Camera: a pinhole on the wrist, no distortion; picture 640 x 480 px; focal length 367.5 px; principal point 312.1 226.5 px. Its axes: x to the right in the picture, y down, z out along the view. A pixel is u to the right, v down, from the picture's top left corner.
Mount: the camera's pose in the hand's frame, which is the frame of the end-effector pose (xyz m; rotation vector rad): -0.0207 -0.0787 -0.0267 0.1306 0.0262 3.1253
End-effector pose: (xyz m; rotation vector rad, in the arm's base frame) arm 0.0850 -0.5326 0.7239 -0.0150 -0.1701 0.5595
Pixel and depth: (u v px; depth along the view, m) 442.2 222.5 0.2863
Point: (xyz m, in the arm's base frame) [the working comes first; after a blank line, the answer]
In the camera's frame: 0.1014 -0.0031 0.2863

-0.0038 -0.6518 0.9760
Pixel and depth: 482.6 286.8 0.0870
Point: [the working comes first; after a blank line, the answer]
In the camera's frame: 0.0404 0.0143 0.0870

0.0776 -0.6403 0.7837
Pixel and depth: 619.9 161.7 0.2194
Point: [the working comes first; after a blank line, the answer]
In the camera's frame: 0.1838 -0.0387 0.2194

-0.0854 -0.6659 0.9006
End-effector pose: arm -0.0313 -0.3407 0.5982 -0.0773 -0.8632 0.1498
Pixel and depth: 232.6 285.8 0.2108
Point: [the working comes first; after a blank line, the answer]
In the camera's frame: -0.0456 0.0340 0.2108

-0.1306 -0.4411 0.7605
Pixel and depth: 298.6 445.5 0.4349
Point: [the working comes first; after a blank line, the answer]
In the camera's frame: -0.0160 0.2592 0.4349

-0.2922 -0.6598 0.9274
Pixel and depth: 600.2 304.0 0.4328
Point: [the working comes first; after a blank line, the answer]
In the camera's frame: 0.3393 0.0913 0.4328

-0.5536 -0.5463 0.6569
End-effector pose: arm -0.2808 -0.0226 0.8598 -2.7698 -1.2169 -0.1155
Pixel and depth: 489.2 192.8 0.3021
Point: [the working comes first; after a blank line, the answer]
In the camera's frame: 0.1456 -0.0277 0.3021

-0.4011 -0.0567 0.5636
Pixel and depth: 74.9 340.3 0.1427
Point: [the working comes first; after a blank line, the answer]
In the camera's frame: -0.0921 0.0442 0.1427

-0.3124 0.1339 0.7707
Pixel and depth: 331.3 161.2 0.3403
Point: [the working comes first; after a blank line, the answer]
In the camera's frame: 0.0178 -0.0605 0.3403

-0.2888 0.0212 0.5498
